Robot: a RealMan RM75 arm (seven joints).
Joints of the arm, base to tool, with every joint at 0 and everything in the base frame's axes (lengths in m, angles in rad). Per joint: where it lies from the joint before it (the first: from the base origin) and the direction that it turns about. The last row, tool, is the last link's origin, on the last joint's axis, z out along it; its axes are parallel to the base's.
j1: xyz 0 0 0.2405 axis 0 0 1
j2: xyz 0 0 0 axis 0 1 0
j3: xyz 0 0 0.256 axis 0 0 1
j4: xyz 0 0 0 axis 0 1 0
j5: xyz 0 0 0.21 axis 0 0 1
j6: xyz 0 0 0 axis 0 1 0
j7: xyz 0 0 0.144 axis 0 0 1
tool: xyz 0 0 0
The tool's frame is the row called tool.
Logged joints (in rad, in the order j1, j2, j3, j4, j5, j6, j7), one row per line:
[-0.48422, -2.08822, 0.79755, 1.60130, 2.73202, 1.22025, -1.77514]
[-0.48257, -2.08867, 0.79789, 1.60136, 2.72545, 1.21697, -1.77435]
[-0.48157, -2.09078, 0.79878, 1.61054, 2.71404, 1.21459, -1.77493]
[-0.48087, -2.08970, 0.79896, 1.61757, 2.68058, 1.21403, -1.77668]
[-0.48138, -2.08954, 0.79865, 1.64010, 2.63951, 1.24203, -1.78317]
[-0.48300, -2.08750, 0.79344, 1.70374, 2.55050, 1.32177, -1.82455]
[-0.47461, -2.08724, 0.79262, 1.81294, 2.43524, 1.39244, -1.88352]
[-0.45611, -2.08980, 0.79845, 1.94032, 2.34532, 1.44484, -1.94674]
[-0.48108, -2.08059, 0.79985, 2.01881, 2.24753, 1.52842, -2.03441]
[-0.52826, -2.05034, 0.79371, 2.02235, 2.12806, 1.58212, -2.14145]
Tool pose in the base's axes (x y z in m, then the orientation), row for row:
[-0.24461, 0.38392, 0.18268, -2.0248, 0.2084, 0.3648]
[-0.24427, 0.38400, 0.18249, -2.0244, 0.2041, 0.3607]
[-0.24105, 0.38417, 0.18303, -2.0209, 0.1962, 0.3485]
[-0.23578, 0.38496, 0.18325, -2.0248, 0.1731, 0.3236]
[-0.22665, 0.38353, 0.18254, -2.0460, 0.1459, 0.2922]
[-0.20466, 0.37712, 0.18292, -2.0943, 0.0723, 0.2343]
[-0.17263, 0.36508, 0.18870, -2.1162, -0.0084, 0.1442]
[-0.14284, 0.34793, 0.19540, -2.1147, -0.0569, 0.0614]
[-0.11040, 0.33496, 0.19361, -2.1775, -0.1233, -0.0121]
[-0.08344, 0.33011, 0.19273, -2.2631, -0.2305, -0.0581]
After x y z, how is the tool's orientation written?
As angles about the fixed x, y, z axes (roll, pitch, yaw), in radians.
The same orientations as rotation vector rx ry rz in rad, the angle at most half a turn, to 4 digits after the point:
[-2.0283, -0.2387, 0.4405]
[-2.0276, -0.2372, 0.4336]
[-2.0239, -0.2288, 0.4182]
[-2.0265, -0.2190, 0.3791]
[-2.0462, -0.2085, 0.3310]
[-2.0905, -0.2019, 0.2171]
[-2.1113, -0.1575, 0.0770]
[-2.1115, -0.0988, -0.0235]
[-2.1749, -0.0571, -0.1411]
[-2.2569, -0.0571, -0.2916]

